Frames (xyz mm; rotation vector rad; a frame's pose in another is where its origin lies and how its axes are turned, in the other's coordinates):
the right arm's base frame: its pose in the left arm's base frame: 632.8 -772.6 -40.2 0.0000 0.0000 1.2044
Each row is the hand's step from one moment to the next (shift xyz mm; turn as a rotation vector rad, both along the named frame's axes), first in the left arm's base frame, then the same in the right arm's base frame.
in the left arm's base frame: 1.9 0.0 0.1 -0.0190 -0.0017 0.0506
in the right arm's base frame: 0.7 -1.8 0.1 -0.0084 0.0171 0.0506
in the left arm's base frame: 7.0 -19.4 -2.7 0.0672 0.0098 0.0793
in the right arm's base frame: -15.6 -13.5 -2.7 0.0332 -0.0592 0.0793
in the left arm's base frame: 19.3 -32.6 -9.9 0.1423 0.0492 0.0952
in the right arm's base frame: -23.5 -29.7 -9.9 0.0969 -0.1152 0.0952
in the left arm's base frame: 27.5 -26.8 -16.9 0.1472 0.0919 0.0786
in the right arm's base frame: -15.2 -35.3 -16.9 0.1385 -0.1045 0.0786
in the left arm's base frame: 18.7 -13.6 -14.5 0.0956 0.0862 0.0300
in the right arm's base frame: -6.0 -22.3 -14.5 0.1147 -0.0584 0.0300
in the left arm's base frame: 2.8 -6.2 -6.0 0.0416 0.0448 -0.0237
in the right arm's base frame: -4.8 -4.8 -6.0 0.0567 -0.0228 -0.0237
